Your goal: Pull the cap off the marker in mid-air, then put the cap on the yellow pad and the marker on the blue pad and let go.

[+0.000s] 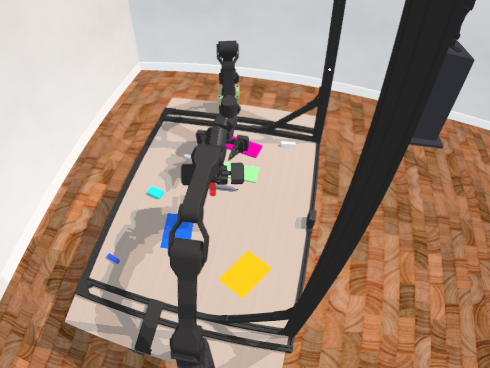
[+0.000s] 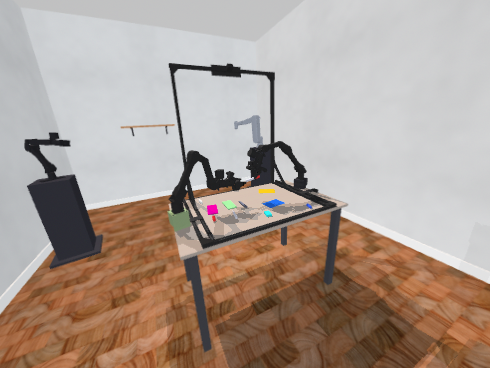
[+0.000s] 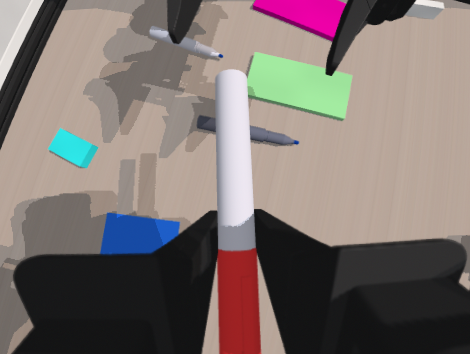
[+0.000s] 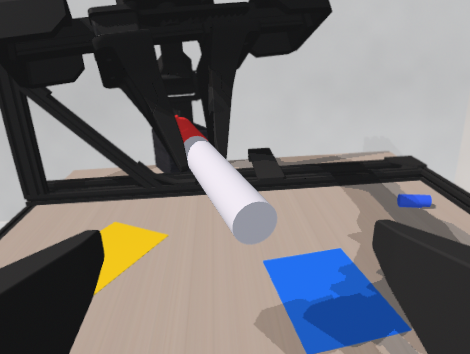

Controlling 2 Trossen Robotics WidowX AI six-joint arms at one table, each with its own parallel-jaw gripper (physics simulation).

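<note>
A marker with a white barrel and a red cap is in the air. My left gripper is shut on the marker near the grey band beside the cap; the barrel sticks out toward my right gripper. My right gripper is open and empty, its fingers apart on either side of the barrel's line, the barrel end not gripped. The yellow pad and the blue pad lie flat on the table, with no cap or marker on their visible parts.
A grey marker, a white marker, a cyan block, a green pad, a magenta pad and a blue cylinder lie on the table. A black frame borders it.
</note>
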